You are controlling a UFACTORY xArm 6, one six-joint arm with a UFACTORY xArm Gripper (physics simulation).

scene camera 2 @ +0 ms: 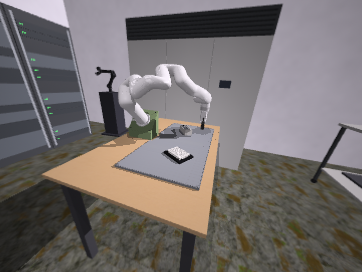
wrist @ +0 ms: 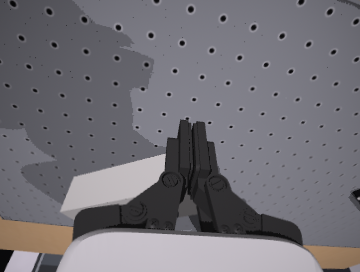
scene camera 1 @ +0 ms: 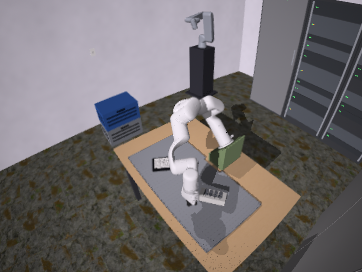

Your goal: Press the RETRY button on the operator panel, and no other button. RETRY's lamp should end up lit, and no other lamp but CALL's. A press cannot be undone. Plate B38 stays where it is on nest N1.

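Places are measured from the arm's base along level axes (x left, y back, z up), in centimetres.
Pixels of known places: gripper, fingertip midpoint: (scene camera 2: 202, 129) (wrist: 188, 135) (scene camera 1: 189, 204); arm's base, link origin: (scene camera 2: 143, 120) (scene camera 1: 226, 144).
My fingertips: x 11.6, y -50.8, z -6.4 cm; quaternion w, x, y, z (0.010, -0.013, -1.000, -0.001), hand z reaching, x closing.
Observation:
Ahead of a thing's pixels: the offset from my fingertips to its top centre. "*": to the spot under its first point. Level surfaces: height alone.
The operator panel {dx +5.2, dy +15.6, dz -1.0 cm} (scene camera 1: 213, 200) (scene camera 2: 185, 132) (wrist: 115, 181) is a pale box on the grey perforated board. Dark buttons show on its top in scene camera 1; their labels and lamps cannot be read. The wrist view shows its pale side, partly hidden behind the left finger and gripper body. My gripper (scene camera 1: 190, 203) (scene camera 2: 202, 128) (wrist: 188, 135) is shut and empty, low over the board just beside the panel, at its left end in scene camera 1. Plate B38 {dx -39.7, dy +14.3, dz -4.0 cm} (scene camera 1: 161, 163) (scene camera 2: 178, 152), white, sits on the black nest N1 {* dx -44.2, dy +7.5, dz -6.6 cm} (scene camera 2: 187, 160), away from the gripper.
The grey board {dz -6.6 cm} (scene camera 1: 165, 192) (scene camera 2: 150, 167) (wrist: 280, 70) lies on a wooden table {dz -7.9 cm} (scene camera 1: 272, 192) (scene camera 2: 100, 172). A green block (scene camera 1: 230, 154) (scene camera 2: 150, 131) stands by the arm's base, on the far side of the panel from the gripper. The arm's shadow falls across the board.

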